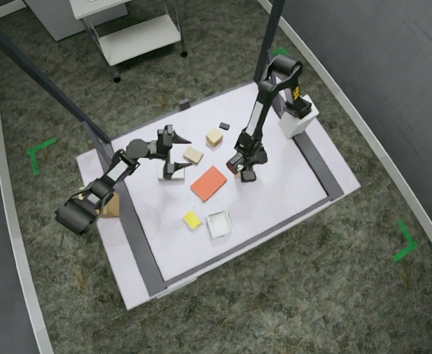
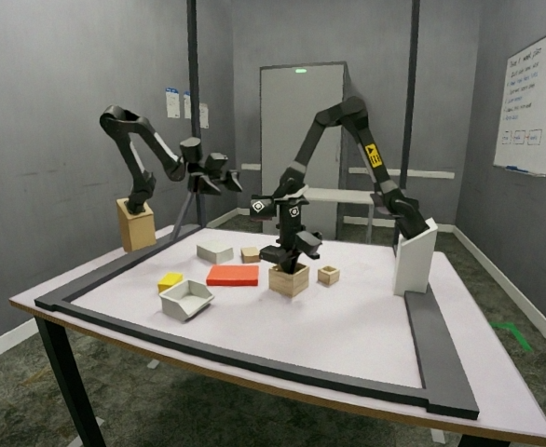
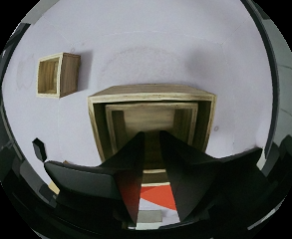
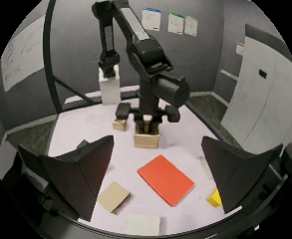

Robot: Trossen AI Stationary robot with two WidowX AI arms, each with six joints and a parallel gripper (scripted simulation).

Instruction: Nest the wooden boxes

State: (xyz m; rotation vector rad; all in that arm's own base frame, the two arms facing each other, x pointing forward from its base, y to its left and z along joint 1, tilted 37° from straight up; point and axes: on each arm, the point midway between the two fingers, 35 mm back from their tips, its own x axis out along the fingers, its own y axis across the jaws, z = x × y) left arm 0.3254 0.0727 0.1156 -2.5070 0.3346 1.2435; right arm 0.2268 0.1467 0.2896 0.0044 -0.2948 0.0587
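Right now the mid-sized wooden box is 60 mm below my left hand. The rest, counted from my left hand: biggest wooden box: 60 mm below; then flat red block: 170 mm to the right, 60 mm below; then small wooden box: 80 mm behind, 100 mm to the left, 60 mm below.
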